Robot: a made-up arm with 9 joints. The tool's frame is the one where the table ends. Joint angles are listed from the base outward.
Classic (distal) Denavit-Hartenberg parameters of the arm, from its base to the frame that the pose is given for. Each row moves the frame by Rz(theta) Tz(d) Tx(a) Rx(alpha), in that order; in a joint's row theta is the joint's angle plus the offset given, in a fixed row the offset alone. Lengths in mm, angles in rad.
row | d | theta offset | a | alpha
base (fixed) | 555.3 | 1.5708 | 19 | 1.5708
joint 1 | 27.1 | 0 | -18.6 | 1.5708
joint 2 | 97.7 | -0.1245 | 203.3 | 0.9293
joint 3 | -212 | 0.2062 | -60.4 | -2.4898
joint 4 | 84.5 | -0.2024 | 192.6 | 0.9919
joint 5 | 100.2 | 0 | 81.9 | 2.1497
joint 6 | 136.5 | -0.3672 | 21.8 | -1.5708
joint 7 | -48.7 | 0 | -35 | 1.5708
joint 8 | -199.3 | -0.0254 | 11.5 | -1.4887
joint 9 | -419.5 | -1.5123 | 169.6 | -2.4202
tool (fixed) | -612.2 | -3.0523 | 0 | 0
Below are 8 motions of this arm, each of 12 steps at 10 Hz.
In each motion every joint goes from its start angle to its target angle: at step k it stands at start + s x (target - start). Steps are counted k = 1, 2, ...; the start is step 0. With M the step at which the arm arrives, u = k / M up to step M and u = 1 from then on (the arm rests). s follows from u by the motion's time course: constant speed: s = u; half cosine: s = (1 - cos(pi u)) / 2; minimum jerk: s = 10 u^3 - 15 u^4 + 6 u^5.
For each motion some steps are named. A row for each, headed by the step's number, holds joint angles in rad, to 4 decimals.
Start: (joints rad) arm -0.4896 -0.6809 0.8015 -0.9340 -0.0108 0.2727 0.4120 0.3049 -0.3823
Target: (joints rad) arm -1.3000 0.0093 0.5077 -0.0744 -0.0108 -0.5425 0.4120 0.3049 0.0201
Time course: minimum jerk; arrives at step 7
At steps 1, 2, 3, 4, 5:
1: -0.5085 -0.6648 0.7947 -0.9140 -0.0108 0.2537 0.4120 0.3049 -0.3729
2: -0.6069 -0.5810 0.7590 -0.8096 -0.0108 0.1547 0.4120 0.3049 -0.3241
3: -0.7877 -0.4270 0.6934 -0.6178 -0.0108 -0.0272 0.4120 0.3049 -0.2343
4: -1.0019 -0.2446 0.6158 -0.3906 -0.0108 -0.2426 0.4120 0.3049 -0.1279
5: -1.1827 -0.0906 0.5502 -0.1988 -0.0108 -0.4245 0.4120 0.3049 -0.0381

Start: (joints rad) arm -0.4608 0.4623 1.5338 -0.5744 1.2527 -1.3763 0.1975 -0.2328 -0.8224
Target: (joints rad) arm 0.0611 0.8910 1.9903 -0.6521 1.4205 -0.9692 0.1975 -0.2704 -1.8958
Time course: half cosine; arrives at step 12
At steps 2, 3, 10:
2: -0.4258 0.4910 1.5644 -0.5796 1.2639 -1.3490 0.1975 -0.2353 -0.8943
3: -0.3844 0.5251 1.6007 -0.5858 1.2773 -1.3167 0.1975 -0.2383 -0.9796
10: 0.0261 0.8623 1.9597 -0.6469 1.4093 -0.9965 0.1975 -0.2679 -1.8239

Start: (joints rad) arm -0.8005 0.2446 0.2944 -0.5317 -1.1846 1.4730 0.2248 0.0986 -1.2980
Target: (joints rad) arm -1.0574 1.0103 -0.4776 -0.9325 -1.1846 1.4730 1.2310 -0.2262 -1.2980
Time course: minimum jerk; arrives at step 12
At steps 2, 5, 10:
2: -0.8096 0.2718 0.2670 -0.5459 -1.1846 1.4730 0.2605 0.0871 -1.2980
5: -0.8895 0.5100 0.0268 -0.6706 -1.1846 1.4730 0.5736 -0.0140 -1.2980
10: -1.0483 0.9831 -0.4502 -0.9183 -1.1846 1.4730 1.1953 -0.2147 -1.2980

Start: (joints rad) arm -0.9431 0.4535 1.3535 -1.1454 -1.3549 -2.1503 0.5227 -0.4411 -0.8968
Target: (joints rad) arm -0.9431 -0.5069 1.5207 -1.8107 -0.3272 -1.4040 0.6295 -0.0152 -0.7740
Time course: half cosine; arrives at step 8
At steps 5, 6, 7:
5: -0.9431 -0.2105 1.4691 -1.6053 -0.6444 -1.6344 0.5965 -0.1467 -0.8119
6: -0.9431 -0.3663 1.4962 -1.7133 -0.4777 -1.5133 0.6139 -0.0776 -0.7920
7: -0.9431 -0.4703 1.5143 -1.7854 -0.3663 -1.4324 0.6254 -0.0314 -0.7787

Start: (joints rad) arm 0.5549 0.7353 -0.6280 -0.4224 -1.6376 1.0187 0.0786 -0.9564 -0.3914
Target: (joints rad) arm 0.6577 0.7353 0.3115 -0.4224 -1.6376 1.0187 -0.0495 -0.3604 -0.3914
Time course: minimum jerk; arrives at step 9
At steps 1, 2, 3, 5, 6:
1: 0.5561 0.7353 -0.6172 -0.4224 -1.6376 1.0187 0.0771 -0.9495 -0.3914
2: 0.5628 0.7353 -0.5562 -0.4224 -1.6376 1.0187 0.0688 -0.9109 -0.3914
3: 0.5765 0.7353 -0.4308 -0.4224 -1.6376 1.0187 0.0517 -0.8313 -0.3914
5: 0.6169 0.7353 -0.0612 -0.4224 -1.6376 1.0187 0.0013 -0.5968 -0.3914
6: 0.6361 0.7353 0.1143 -0.4224 -1.6376 1.0187 -0.0226 -0.4855 -0.3914

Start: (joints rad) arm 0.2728 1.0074 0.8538 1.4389 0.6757 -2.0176 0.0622 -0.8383 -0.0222
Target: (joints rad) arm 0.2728 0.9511 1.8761 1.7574 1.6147 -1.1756 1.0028 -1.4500 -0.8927
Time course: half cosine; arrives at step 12
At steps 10, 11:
10: 0.2728 0.9549 1.8076 1.7361 1.5518 -1.2320 0.9398 -1.4090 -0.8344
11: 0.2728 0.9521 1.8587 1.7520 1.5987 -1.1899 0.9868 -1.4396 -0.8779

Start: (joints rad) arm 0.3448 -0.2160 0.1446 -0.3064 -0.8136 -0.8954 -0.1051 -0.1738 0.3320
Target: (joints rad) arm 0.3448 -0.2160 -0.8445 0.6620 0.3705 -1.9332 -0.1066 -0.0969 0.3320
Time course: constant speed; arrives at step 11
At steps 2, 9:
2: 0.3448 -0.2160 -0.0352 -0.1303 -0.5983 -1.0841 -0.1054 -0.1598 0.3320
9: 0.3448 -0.2160 -0.6647 0.4859 0.1552 -1.7445 -0.1063 -0.1109 0.3320

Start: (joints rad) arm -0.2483 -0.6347 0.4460 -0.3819 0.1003 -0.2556 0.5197 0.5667 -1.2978
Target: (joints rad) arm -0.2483 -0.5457 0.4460 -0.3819 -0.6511 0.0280 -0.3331 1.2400 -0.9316
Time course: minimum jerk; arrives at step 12
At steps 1, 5, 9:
1: -0.2483 -0.6342 0.4460 -0.3819 0.0965 -0.2542 0.5154 0.5701 -1.2959
5: -0.2483 -0.6039 0.4460 -0.3819 -0.1601 -0.1573 0.2241 0.8001 -1.1709
9: -0.2483 -0.5549 0.4460 -0.3819 -0.5733 -0.0014 -0.2448 1.1703 -0.9695

